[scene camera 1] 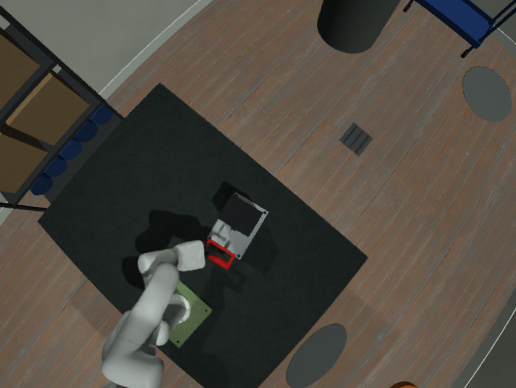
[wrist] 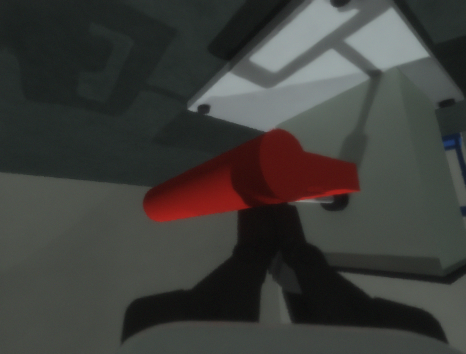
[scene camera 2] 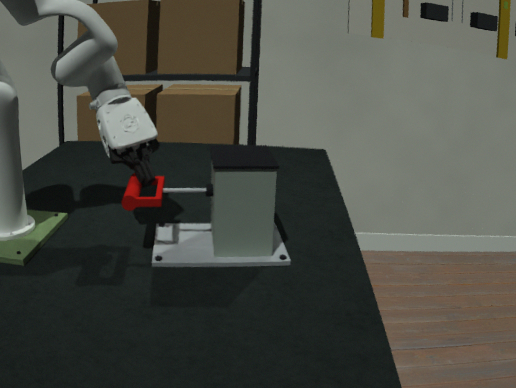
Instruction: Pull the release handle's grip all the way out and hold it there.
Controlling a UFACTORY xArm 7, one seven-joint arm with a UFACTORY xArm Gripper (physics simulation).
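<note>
The red release handle (scene camera 1: 220,261) (scene camera 2: 131,192) (wrist: 215,180) is a loop with a round grip bar. It stands out from the pale grey-green housing (scene camera 2: 244,212) (wrist: 400,210) on a metal rod (scene camera 2: 185,190), a good length of which shows between loop and housing. My gripper (scene camera 2: 146,180) (wrist: 263,200) is shut with nothing between its fingers. It tilts down from above, its tips inside or at the loop's opening, close behind the grip bar on the housing side. The grip hides the fingertips in the wrist view, so contact cannot be seen. In scene camera 1 the fingers are hard to make out.
The housing stands on a light base plate (scene camera 1: 240,246) (scene camera 2: 187,259) (wrist: 235,95) on the dark table top (scene camera 1: 300,240) (scene camera 2: 310,310). A green mounting plate (scene camera 1: 197,322) (scene camera 2: 47,230) carries the arm's base. A shelf rack (scene camera 2: 255,100) with cardboard boxes stands behind the table.
</note>
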